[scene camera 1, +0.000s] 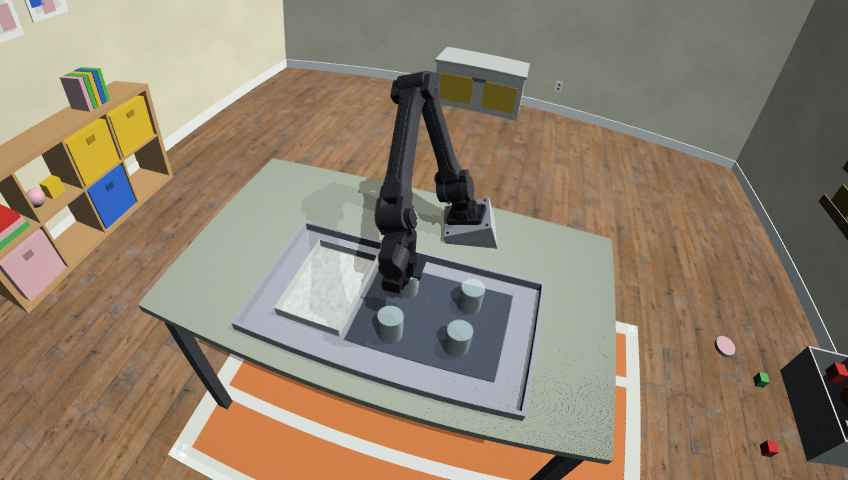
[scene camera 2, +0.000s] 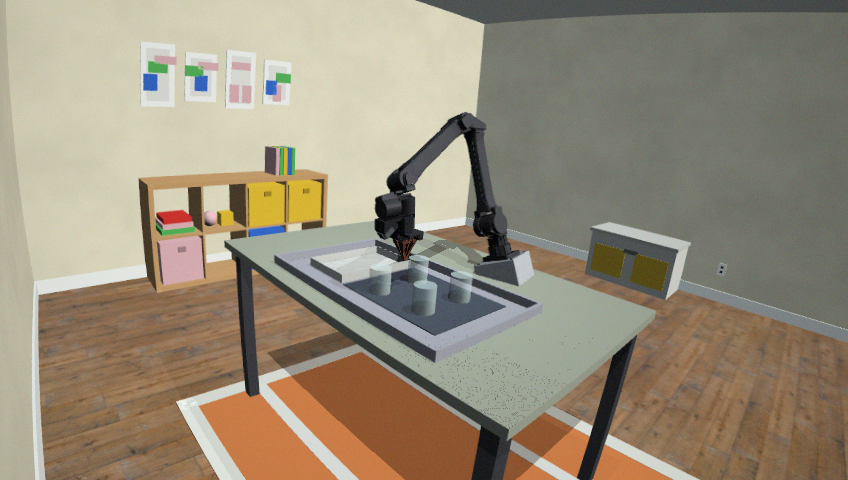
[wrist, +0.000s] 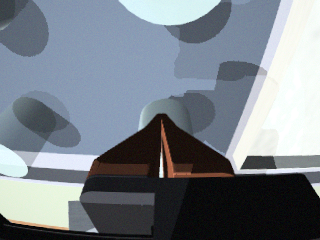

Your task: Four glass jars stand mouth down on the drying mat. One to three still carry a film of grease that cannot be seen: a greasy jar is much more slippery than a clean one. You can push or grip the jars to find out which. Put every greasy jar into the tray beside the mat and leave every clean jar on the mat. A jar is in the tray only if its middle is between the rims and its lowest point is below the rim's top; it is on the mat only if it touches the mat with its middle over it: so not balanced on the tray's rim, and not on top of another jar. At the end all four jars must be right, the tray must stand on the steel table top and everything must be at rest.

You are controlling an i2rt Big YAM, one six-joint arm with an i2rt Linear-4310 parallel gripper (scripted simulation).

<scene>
same spot on dark drying mat: (scene camera 2: 448, 315) = (scene camera 1: 481, 342)
</scene>
